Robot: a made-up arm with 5 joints. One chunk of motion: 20 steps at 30 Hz.
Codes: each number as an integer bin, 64 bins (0 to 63) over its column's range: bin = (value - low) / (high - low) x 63, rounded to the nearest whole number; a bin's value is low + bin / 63 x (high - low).
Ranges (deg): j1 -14..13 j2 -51..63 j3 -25..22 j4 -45..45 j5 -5..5
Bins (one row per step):
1: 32 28 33 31 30
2: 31 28 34 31 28
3: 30 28 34 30 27
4: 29 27 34 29 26
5: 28 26 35 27 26
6: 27 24 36 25 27
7: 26 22 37 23 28
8: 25 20 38 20 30
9: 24 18 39 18 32
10: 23 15 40 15 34
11: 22 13 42 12 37
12: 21 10 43 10 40
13: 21 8 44 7 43
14: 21 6 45 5 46
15: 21 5 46 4 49
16: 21 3 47 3 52
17: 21 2 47 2 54
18: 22 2 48 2 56
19: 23 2 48 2 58
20: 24 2 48 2 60
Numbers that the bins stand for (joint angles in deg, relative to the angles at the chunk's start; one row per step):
1: -0.29 -0.33 -0.38 -0.71 -0.24
2: -0.71 -0.33 0.37 -0.71 -0.56
3: -1.14 -0.33 0.37 -2.14 -0.71
4: -1.57 -2.14 0.37 -3.57 -0.87
5: -2.00 -3.95 1.11 -6.43 -0.87
6: -2.43 -7.57 1.86 -9.29 -0.71
7: -2.86 -11.19 2.60 -12.14 -0.56
8: -3.29 -14.81 3.35 -16.43 -0.24
9: -3.71 -18.43 4.10 -19.29 0.08
10: -4.14 -23.86 4.84 -23.57 0.40
11: -4.57 -27.48 6.33 -27.86 0.87
12: -5.00 -32.90 7.08 -30.71 1.35
13: -5.00 -36.52 7.83 -35.00 1.83
14: -5.00 -40.14 8.57 -37.86 2.30
15: -5.00 -41.95 9.32 -39.29 2.78
16: -5.00 -45.57 10.06 -40.71 3.25
17: -5.00 -47.38 10.06 -42.14 3.57
18: -4.57 -47.38 10.81 -42.14 3.89
19: -4.14 -47.38 10.81 -42.14 4.21
20: -3.71 -47.38 10.81 -42.14 4.52

